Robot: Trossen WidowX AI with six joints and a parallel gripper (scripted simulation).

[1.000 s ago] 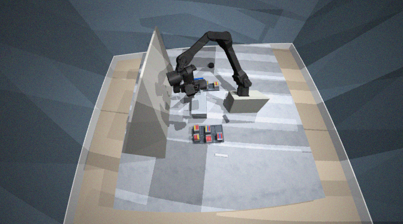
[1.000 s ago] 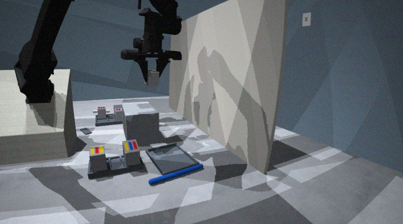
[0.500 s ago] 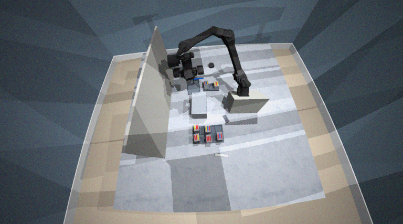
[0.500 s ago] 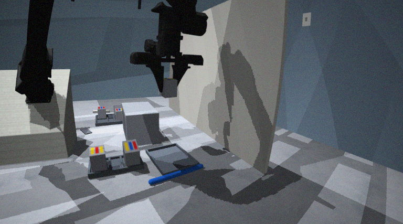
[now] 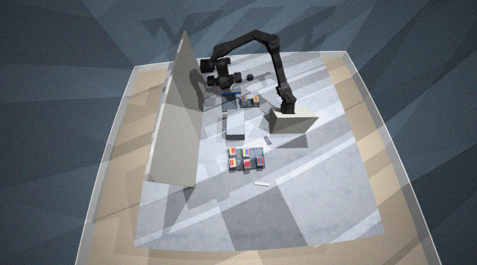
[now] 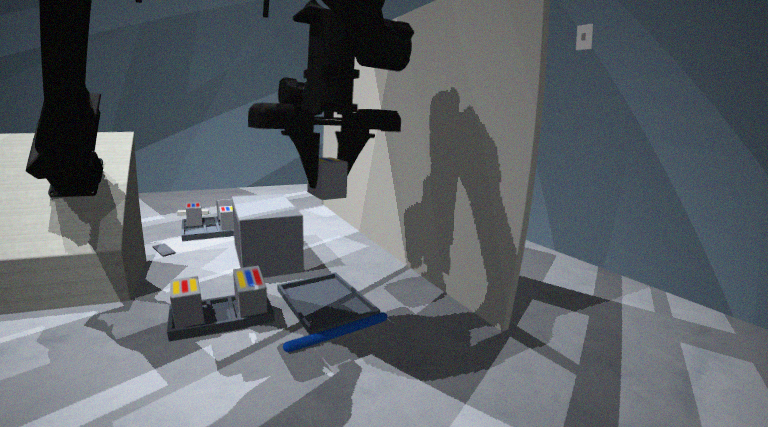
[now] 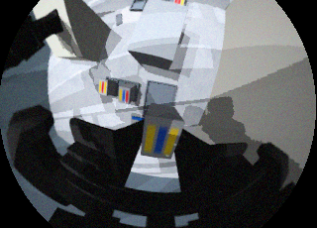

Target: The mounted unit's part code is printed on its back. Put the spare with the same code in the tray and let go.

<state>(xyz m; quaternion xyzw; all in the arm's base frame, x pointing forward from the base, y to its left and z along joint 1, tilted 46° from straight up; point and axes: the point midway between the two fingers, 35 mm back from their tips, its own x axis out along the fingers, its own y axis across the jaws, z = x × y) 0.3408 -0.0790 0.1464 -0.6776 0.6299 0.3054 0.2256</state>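
Now: gripper tip 16 cm above the dark tray. From my gripper tip the other things lie so: rack 14 cm behind, 16 cm below; then grey spare 2 cm above; then grey mounted unit 6 cm behind, 19 cm to the left, 12 cm below.
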